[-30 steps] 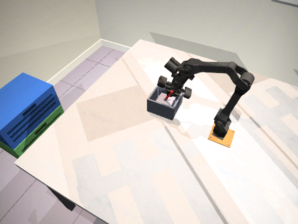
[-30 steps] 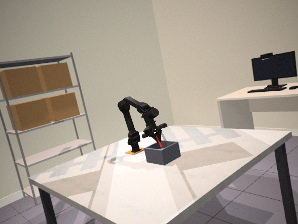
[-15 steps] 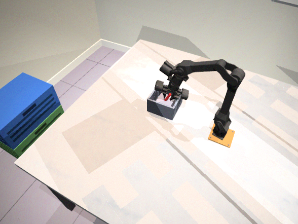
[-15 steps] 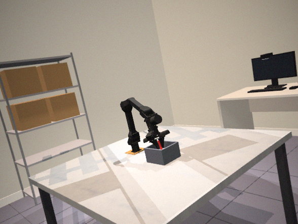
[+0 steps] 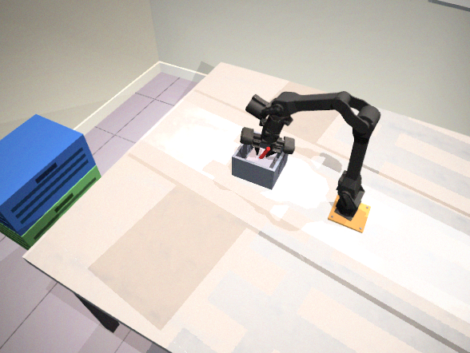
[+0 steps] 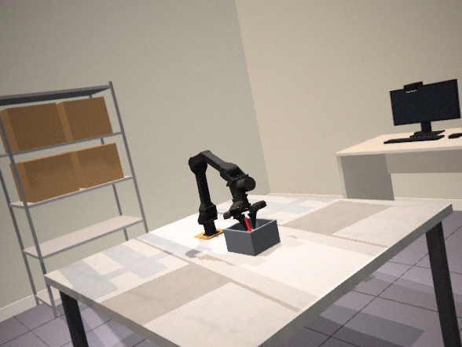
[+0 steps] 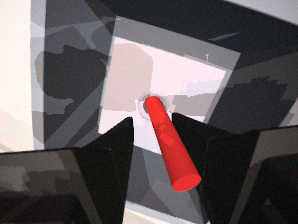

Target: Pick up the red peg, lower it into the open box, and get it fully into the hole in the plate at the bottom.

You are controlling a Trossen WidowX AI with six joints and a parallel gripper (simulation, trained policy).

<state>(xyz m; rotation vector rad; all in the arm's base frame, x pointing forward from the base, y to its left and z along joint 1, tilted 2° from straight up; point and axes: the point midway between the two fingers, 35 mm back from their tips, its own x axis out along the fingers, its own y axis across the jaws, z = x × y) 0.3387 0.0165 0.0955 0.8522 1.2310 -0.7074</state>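
Now: gripper tip 10 mm past the red peg and 10 mm below it. Also, from my gripper tip: grey box (10 mm to the right, 50 mm below); pale plate (10 mm to the right, 30 mm below).
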